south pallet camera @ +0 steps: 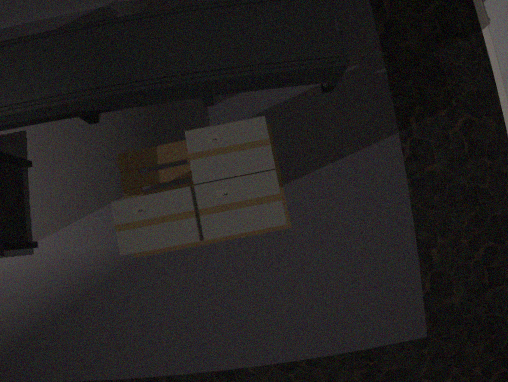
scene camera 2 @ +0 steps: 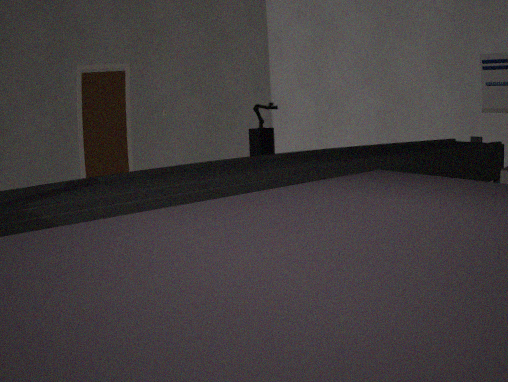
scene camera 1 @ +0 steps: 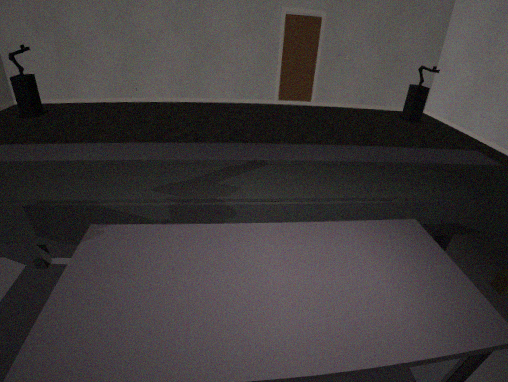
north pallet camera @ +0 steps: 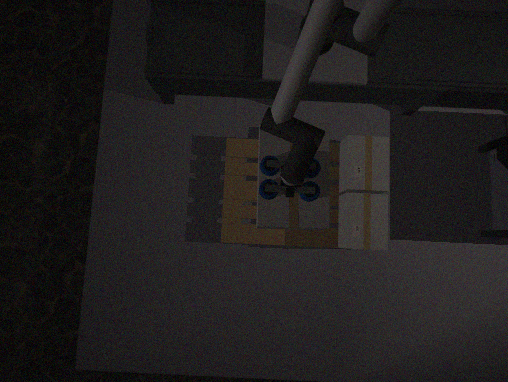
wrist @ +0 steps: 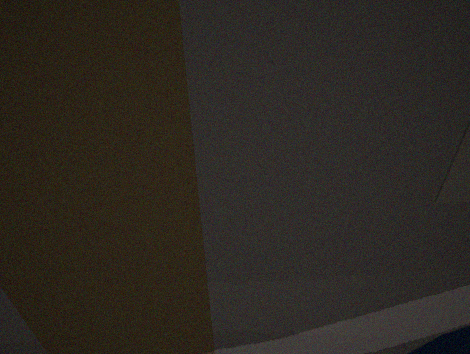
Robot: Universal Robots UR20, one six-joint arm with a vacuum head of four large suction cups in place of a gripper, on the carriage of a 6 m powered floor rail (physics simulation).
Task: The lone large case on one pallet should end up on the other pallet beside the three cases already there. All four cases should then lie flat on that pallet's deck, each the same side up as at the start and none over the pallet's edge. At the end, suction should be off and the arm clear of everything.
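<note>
The large case, white with brown tape, hangs level under my suction head in the north pallet view. The head's blue cups are on its top and the head is shut on it. The case is raised above the north pallet. In the wrist view its top fills most of the picture, with a blue cup edge at the bottom right. In the south pallet view three white taped cases lie flat on the south pallet. Bare deck shows at its upper left.
Two white taped cases stand at the right end of the north pallet, close to the held case. The dark rail runs behind both pallets. A dark structure stands left of the south pallet. A pale tabletop fills the scene foregrounds.
</note>
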